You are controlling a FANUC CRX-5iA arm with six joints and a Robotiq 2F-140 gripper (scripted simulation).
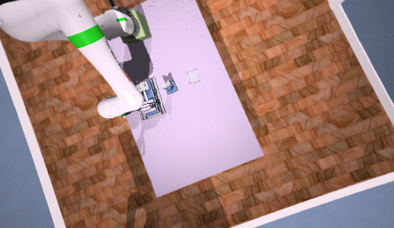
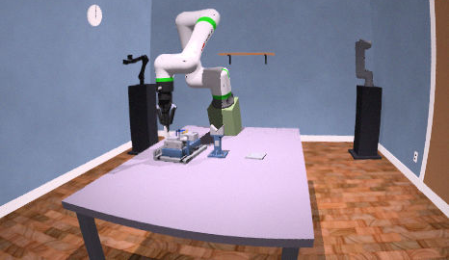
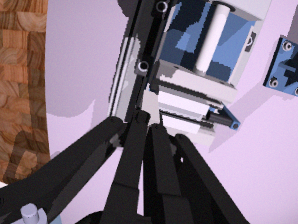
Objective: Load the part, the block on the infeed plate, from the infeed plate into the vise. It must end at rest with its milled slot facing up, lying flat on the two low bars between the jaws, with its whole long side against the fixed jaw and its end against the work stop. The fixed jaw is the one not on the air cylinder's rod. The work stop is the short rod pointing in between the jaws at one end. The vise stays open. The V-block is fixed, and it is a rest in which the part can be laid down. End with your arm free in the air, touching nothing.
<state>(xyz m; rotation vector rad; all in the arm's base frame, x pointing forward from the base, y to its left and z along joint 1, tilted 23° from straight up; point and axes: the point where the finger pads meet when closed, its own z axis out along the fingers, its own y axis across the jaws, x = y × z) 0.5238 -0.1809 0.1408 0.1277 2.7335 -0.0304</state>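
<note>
Now: hand 4 cm to the right of the part and 4 cm above it. From my hand the other things lie so: air cylinder rod: 8 cm behind, 6 cm to the left, 6 cm below.
</note>
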